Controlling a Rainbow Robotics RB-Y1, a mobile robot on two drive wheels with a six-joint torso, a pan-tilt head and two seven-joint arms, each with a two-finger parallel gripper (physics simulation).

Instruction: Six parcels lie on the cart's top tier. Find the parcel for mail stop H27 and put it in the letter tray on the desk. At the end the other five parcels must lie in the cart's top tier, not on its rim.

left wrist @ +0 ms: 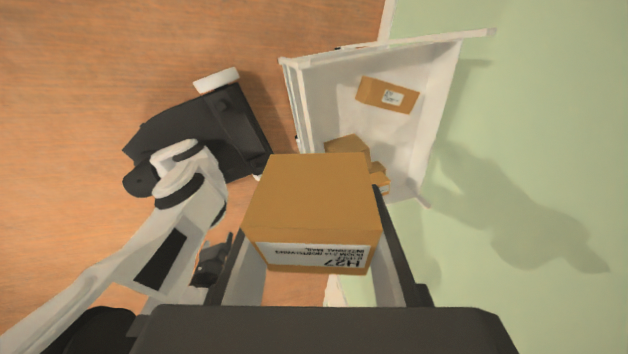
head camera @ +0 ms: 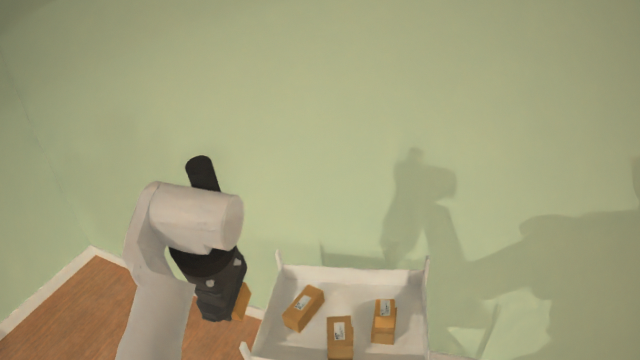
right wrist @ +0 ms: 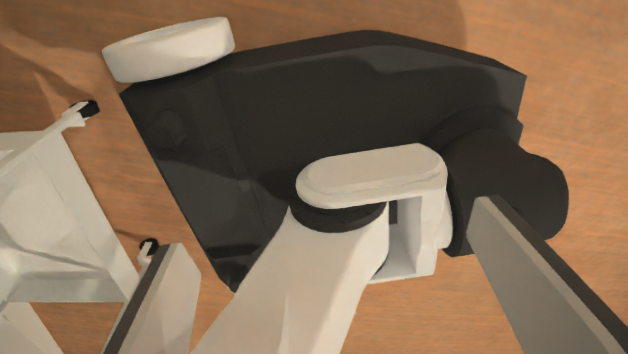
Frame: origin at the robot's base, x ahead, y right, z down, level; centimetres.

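Where they show: left gripper, fingertip midpoint: (left wrist: 316,196) (head camera: 232,301); right gripper, fingertip midpoint: (left wrist: 219,237) (right wrist: 329,238).
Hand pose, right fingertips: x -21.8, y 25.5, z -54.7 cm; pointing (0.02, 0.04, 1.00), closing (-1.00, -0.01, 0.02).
Each offset is from my right fingertips to the top centre of the thing. Level surfaces: height alone.
My left gripper (head camera: 226,311) (left wrist: 316,196) is shut on the H27 parcel @(dx +47.6, dy -45.8, dz -50.9 cm) (head camera: 242,302) (left wrist: 312,200), a brown box whose label reads H27 upside down in the left wrist view. It holds the parcel in the air, left of the white cart (head camera: 350,275) (left wrist: 440,95) in the head view. In the cart's top tier lie a tilted parcel @(dx +71.2, dy -38.4, dz -16.9 cm) (head camera: 303,308) (left wrist: 387,95), a middle parcel @(dx +57.9, dy -28.1, dz -21.7 cm) (head camera: 340,337) and a right-hand one @(dx +64.2, dy -16.4, dz -21.7 cm) (head camera: 384,320); their labels are too small to read. My right gripper (right wrist: 329,238) is open and empty. The desk and letter tray do not show.
A green wall (head camera: 350,125) (left wrist: 525,100) stands behind the cart. Upright corner posts (head camera: 426,267) rise from the cart. The robot's dark wheeled base (left wrist: 200,125) (right wrist: 300,100) stands on the wooden floor @(dz +54.6 cm) (head camera: 85,310). Part of a white structure shows at the left of the right wrist view.
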